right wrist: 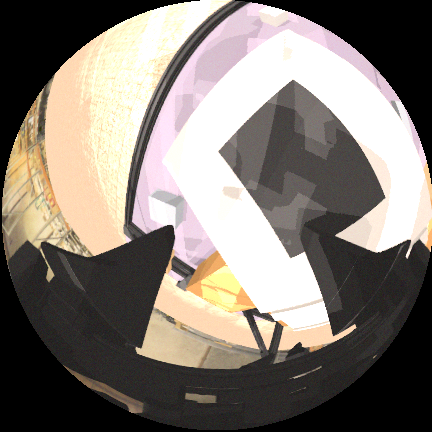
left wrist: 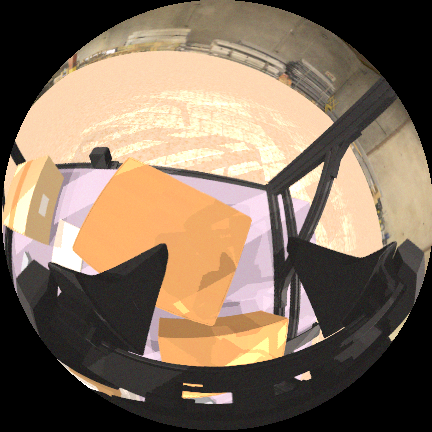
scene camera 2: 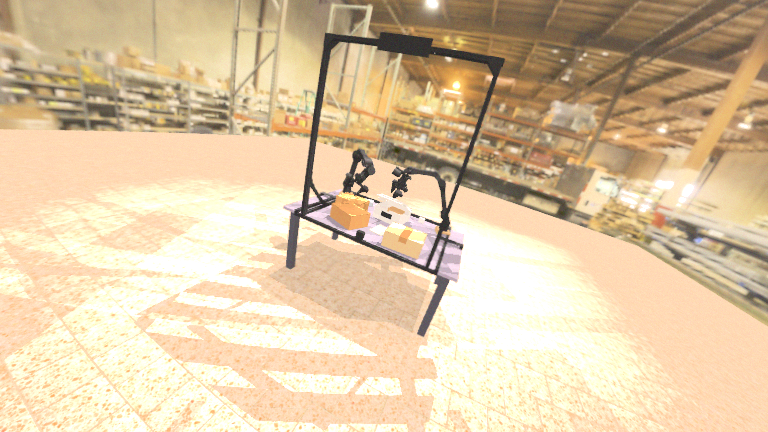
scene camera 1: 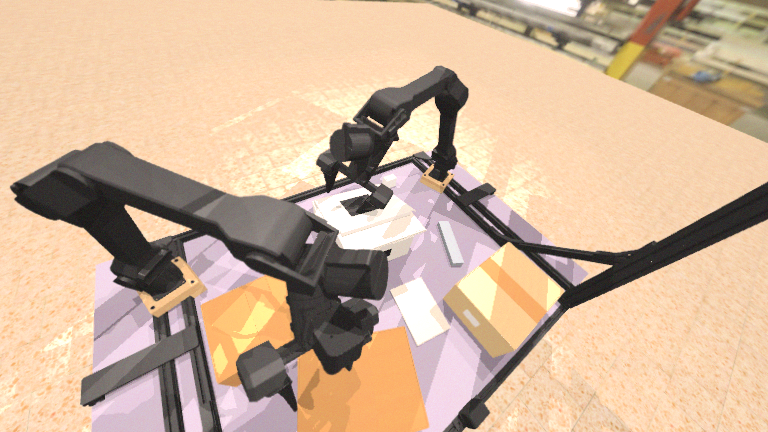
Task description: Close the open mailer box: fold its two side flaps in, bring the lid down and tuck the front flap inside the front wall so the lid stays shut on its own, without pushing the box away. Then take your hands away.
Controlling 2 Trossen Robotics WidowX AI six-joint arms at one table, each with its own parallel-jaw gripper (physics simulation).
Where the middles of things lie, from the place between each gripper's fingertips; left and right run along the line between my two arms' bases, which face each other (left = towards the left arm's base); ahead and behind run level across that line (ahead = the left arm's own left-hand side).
My left gripper is now 47 cm to the left of the tan box [scene camera 1: 501, 301], 15 cm above it and 6 cm past it.
Now: the tan box 390 mm behind my right hand, 260 mm to the right of it and 120 mm below it.
